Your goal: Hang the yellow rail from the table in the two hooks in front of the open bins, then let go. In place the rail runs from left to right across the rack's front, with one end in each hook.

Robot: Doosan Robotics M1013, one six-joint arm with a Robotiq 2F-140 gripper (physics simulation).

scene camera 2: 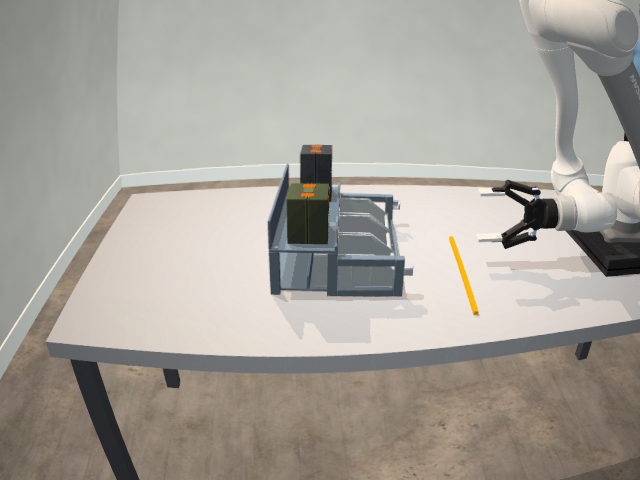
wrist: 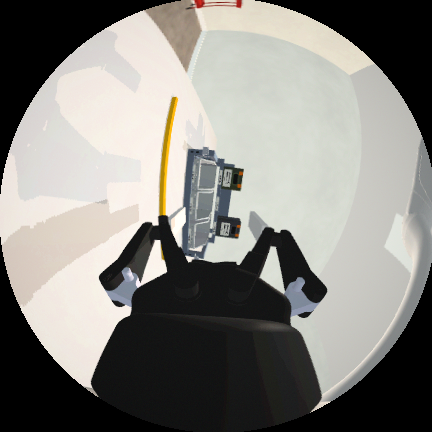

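Where they show: gripper, between the fingertips: (scene camera 2: 478, 215) (wrist: 216, 216); arm's base, origin of its link: (scene camera 2: 618, 229).
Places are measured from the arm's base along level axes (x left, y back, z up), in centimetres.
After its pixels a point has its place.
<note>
The yellow rail (scene camera 2: 463, 275) @(z -4.8, x 20.4, y -55.9 cm) (wrist: 164, 165) @(z -4.8, x 21.1, y -55.2 cm) lies on the table in front of the rack, apart from it. The blue-grey rack (scene camera 2: 369, 260) @(z 2.6, x 29.1, y -77.8 cm) (wrist: 189, 200) @(z -3.4, x 12.1, y -71.2 cm) holds open grey bins (scene camera 2: 359, 223) (wrist: 206, 174). One small light hook (scene camera 2: 408, 270) @(z 0.7, x 29.1, y -69.8 cm) (wrist: 205, 150) @(z 0.5, x 27.9, y -68.9 cm) sticks out at the near end of the rack's front in the scene view, another hook (scene camera 2: 396, 205) @(z 0.0, x -8.8, y -70.8 cm) at the far end. My gripper (scene camera 2: 486, 214) @(z 6.8, x 13.0, y -52.2 cm) (wrist: 216, 216) @(z 6.8, x 13.0, y -52.2 cm) is open with nothing between its fingers. It points level towards the rack, above the table and beyond the rail's far end in the scene view. In the wrist view a finger partly hides the rail's lower end.
A green box (scene camera 2: 307, 219) @(z 9.9, x 26.7, y -90.1 cm) (wrist: 232, 179) @(z 10.1, x 21.1, y -86.3 cm) and a dark box (scene camera 2: 315, 166) @(z 13.4, x 2.9, y -90.6 cm) (wrist: 229, 227) @(z 11.8, x -0.6, y -87.1 cm) stand on the rack's upper level behind the bins. The table (scene camera 2: 180, 268) @(z -5.6, x 20.2, y -120.7 cm) extends around the rack. The arm's white base (scene camera 2: 622, 196) @(z 13.5, x 8.5, y -5.5 cm) stands at the right in the scene view.
</note>
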